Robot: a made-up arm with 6 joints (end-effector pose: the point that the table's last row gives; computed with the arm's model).
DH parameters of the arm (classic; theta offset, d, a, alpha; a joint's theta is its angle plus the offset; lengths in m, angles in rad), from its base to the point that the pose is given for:
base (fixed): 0.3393 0 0.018 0
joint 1: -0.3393 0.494 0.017 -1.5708
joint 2: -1.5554 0 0.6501 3.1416
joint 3: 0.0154 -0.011 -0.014 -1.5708
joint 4: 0 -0.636 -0.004 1.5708
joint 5: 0 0.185 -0.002 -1.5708
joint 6: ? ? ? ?
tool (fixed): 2.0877 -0.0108 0 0
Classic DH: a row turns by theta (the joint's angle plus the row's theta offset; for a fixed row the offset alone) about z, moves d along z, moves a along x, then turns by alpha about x.
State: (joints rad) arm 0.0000 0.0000 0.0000 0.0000 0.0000 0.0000
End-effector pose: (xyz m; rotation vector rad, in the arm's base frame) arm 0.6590 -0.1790 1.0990 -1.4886 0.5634 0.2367
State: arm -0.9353 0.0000 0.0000 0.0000 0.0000 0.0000
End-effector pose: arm 0.2492 -0.6205 1.0990 -1.0861 1.1863 -0.4919
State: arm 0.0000 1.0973 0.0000 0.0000 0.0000 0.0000
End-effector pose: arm 0.8574 -0.1790 0.2136 -1.2638 1.4200 1.0783
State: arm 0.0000 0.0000 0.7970 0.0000 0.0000 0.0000
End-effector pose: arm 0.5060 -0.1790 1.5525 -1.4395 -0.0803 -0.3535
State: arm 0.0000 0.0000 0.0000 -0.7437 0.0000 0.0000
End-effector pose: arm 0.6590 -0.1062 0.9745 -0.7669 0.4084 0.3957
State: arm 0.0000 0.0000 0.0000 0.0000 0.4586 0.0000
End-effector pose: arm 0.6732 -0.1790 1.0925 -1.4809 0.1937 -0.1062
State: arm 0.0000 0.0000 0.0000 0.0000 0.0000 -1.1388
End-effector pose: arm 0.6590 -0.1499 1.1036 -0.3823 0.3166 0.4593
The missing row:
joint 6: 0.0162 0.0187 -0.0252 -1.7809
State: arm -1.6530 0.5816 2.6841 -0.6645 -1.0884 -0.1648
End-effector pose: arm -0.1390 -0.1726 1.6162 -1.6514 0.5893 -1.0976
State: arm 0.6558 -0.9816 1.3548 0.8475 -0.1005 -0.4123
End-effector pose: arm -0.7070 -0.7211 1.2328 -0.5014 -1.0169 -1.1270
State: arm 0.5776 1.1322 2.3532 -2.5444 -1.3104 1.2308
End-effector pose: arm 0.7275 0.6808 1.3031 -0.6211 -2.3067 0.8905
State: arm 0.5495 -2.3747 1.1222 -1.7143 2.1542 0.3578
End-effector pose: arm -0.9811 -0.5470 0.0025 2.5289 -1.4208 0.7712
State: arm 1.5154 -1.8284 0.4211 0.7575 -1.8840 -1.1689
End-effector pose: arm 0.0504 -1.0928 0.7487 0.0367 0.0210 1.3103
